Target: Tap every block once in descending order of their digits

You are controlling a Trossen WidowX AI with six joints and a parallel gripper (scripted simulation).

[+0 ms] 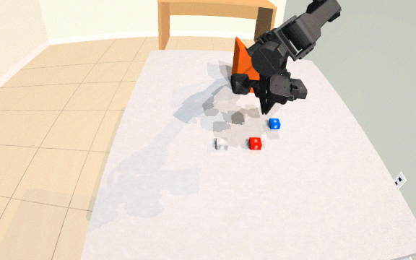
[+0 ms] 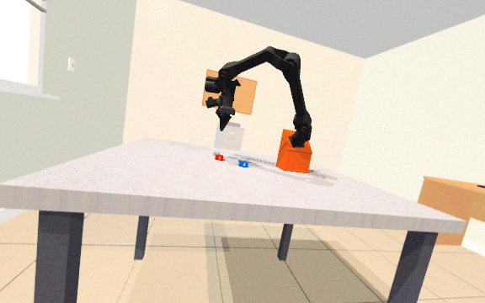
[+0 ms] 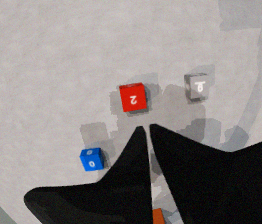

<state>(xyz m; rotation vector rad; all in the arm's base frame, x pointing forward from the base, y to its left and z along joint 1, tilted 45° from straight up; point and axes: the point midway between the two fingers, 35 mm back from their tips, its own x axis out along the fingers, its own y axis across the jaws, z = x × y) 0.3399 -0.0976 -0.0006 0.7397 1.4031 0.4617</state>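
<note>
Right now my gripper tip is 90 mm past the blue block, 90 mm to the right of it and 120 mm above it. The rest, counted from my gripper tip: red block (10 mm behind, 120 mm below); then white-grey block (20 mm behind, 100 mm to the right, 120 mm below).
</note>
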